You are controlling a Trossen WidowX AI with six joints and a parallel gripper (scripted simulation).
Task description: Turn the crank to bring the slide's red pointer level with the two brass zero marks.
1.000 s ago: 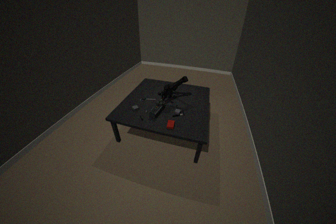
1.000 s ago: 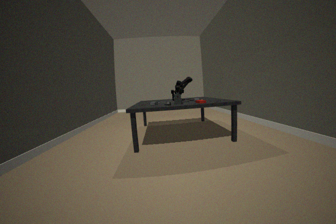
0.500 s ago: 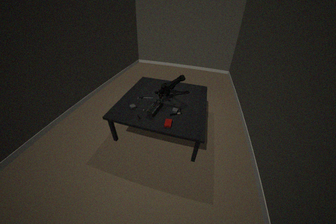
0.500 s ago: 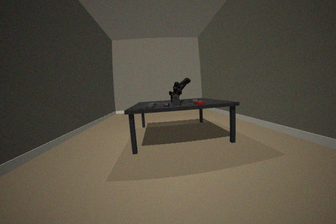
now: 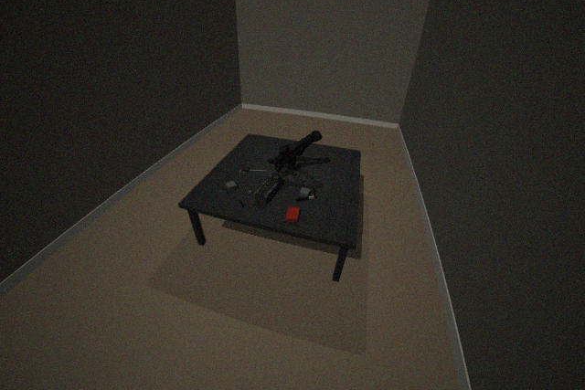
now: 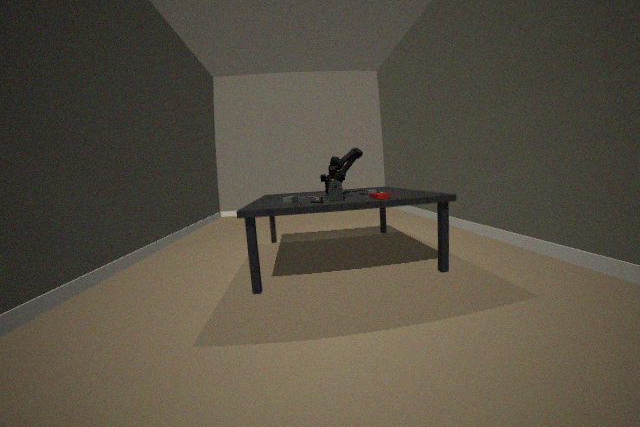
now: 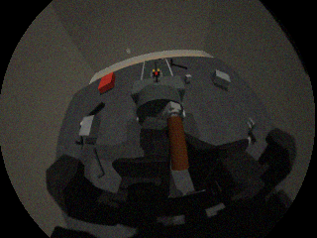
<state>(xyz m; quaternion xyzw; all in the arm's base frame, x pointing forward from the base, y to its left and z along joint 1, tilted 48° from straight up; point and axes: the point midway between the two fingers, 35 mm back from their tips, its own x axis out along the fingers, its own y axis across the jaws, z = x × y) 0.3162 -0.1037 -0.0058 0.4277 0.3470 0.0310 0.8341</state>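
Right now the red pointer is 15 cm ahead of my gripper tip and 2 cm to the right of it. From my gripper tip the other things lie so: crank handle (3 cm above, 2 cm behind).
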